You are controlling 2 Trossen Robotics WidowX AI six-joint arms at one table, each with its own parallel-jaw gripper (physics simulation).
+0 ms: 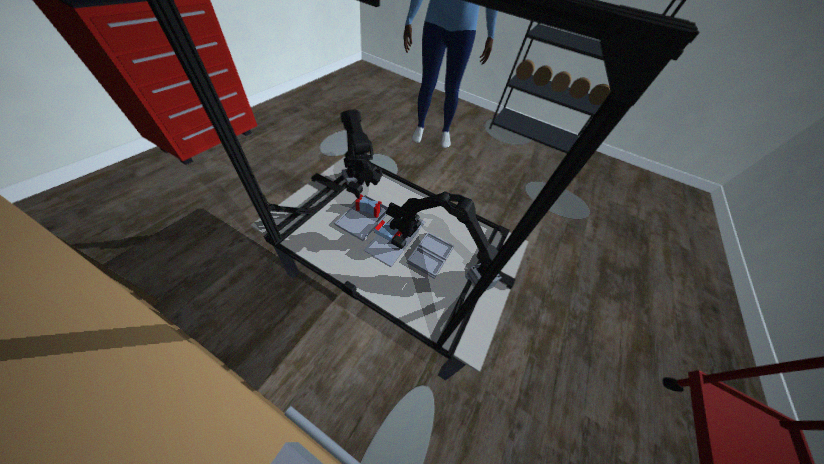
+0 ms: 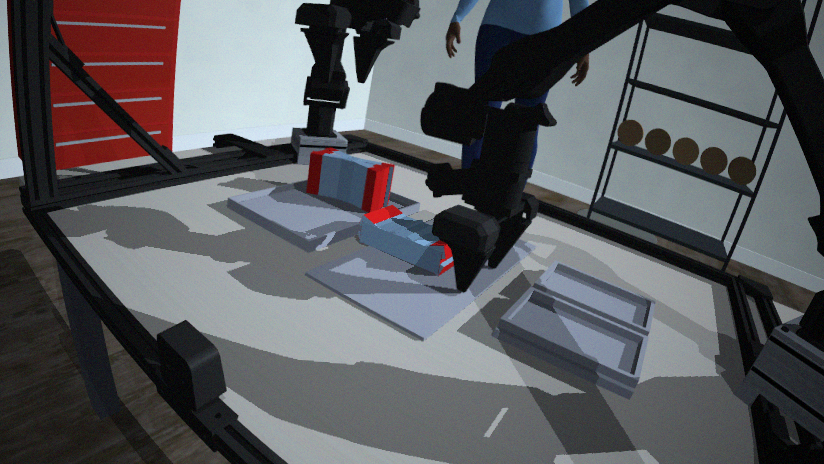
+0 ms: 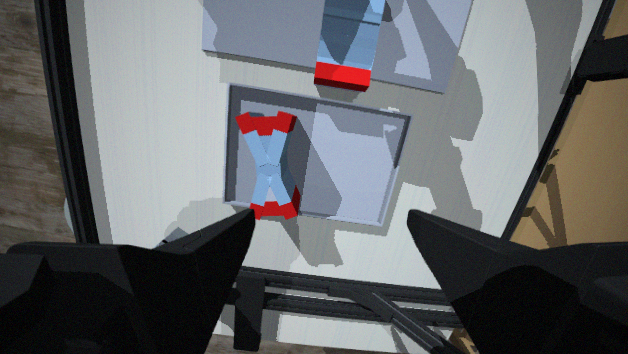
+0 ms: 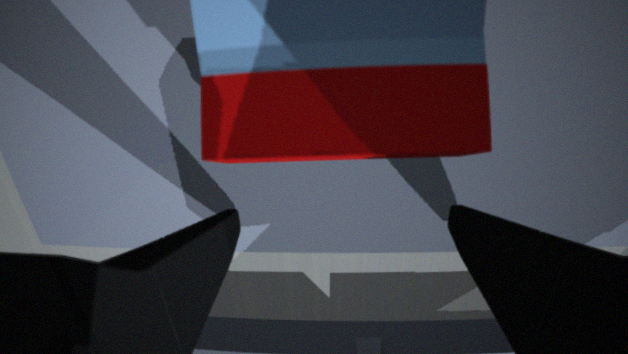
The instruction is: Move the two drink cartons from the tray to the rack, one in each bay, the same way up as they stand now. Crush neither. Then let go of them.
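A light blue carton with red ends stands in the tray; from above its middle looks pinched. A second such carton lies low on the flat plate, one end past the plate's edge towards the tray. The two-bay rack holds no carton. My left gripper is open and empty above the tray's far side. My right gripper is open and empty, low over the plate by the lying carton's end.
A black frame surrounds the table, with posts at its corners. A black block sits on the near rail. A person, a red drawer cabinet and a shelf unit with round brown items stand behind the table.
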